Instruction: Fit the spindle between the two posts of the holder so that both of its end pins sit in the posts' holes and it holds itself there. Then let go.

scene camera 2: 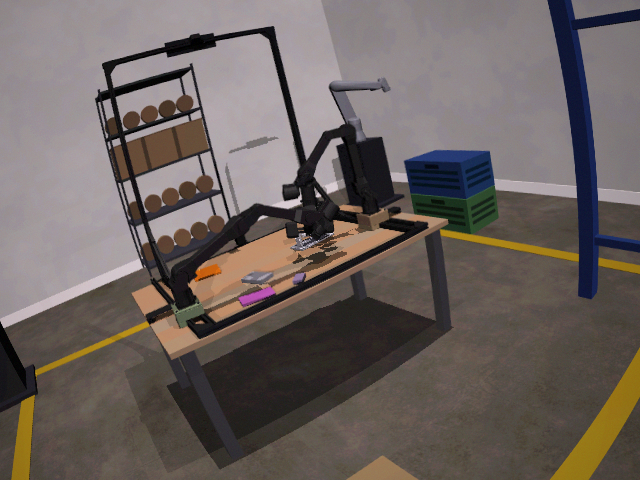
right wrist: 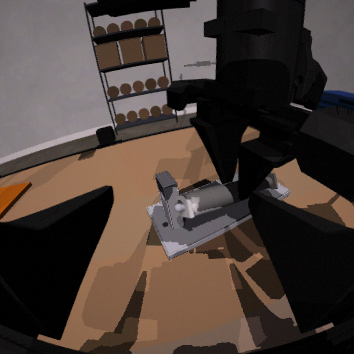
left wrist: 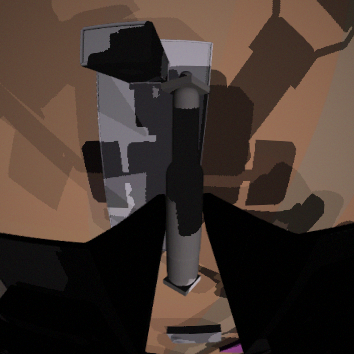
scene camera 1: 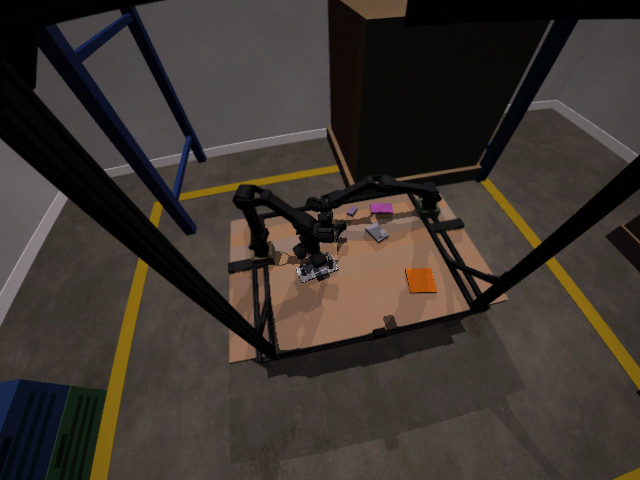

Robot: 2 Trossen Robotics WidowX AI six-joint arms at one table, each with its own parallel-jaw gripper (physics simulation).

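Places are measured from the left arm's base along level axes (x ahead, y left, z up), in centimetres.
Where they show: left gripper, fingertip midpoint: (right wrist: 234, 190) (left wrist: 183, 200); right gripper, fingertip midpoint: (scene camera 2: 303, 227) (right wrist: 182, 195) (left wrist: 223, 338) (scene camera 1: 326, 243); left arm's base at its link origin: (scene camera 2: 371, 211) (scene camera 1: 261, 250); right arm's base at its link origin: (scene camera 2: 185, 303) (scene camera 1: 428, 204).
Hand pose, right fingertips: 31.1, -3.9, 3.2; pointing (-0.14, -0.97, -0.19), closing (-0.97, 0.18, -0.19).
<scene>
Each offset is from my right fingertips to the centre of the thing, as dx, dy, dz. "spot": to the spot under its first point.
The grey holder {-6.0, -7.6, -9.1} (scene camera 1: 305, 274) (scene camera 2: 300, 246) (left wrist: 115, 110) (right wrist: 177, 245) lies on the table. One upright post (left wrist: 125, 50) (right wrist: 168, 189) shows clearly; the other is mostly hidden. My left gripper (scene camera 1: 317, 266) (left wrist: 183, 200) (right wrist: 234, 190) is shut on the grey spindle {-6.3, -4.7, -5.2} (left wrist: 183, 255) (right wrist: 210, 197) and holds it lengthwise over the base plate. In the left wrist view the spindle's far end and pin are to the right of the post; whether the pins sit in holes cannot be told. My right gripper (scene camera 1: 341, 233) (right wrist: 182, 195) is open and empty, facing the holder from a short distance.
An orange square {spot: +39.9, -22.0, -8.6} (scene camera 1: 421, 280) (scene camera 2: 207, 271), a grey piece {+27.4, +8.1, -8.8} (scene camera 1: 376, 232) (scene camera 2: 257, 277), a magenta block {+34.4, +23.9, -9.1} (scene camera 1: 381, 208) (scene camera 2: 256, 296) and a small purple block {+18.0, +24.9, -8.8} (scene camera 1: 352, 210) (scene camera 2: 299, 278) lie on the table. The two arms are close together above the holder.
</scene>
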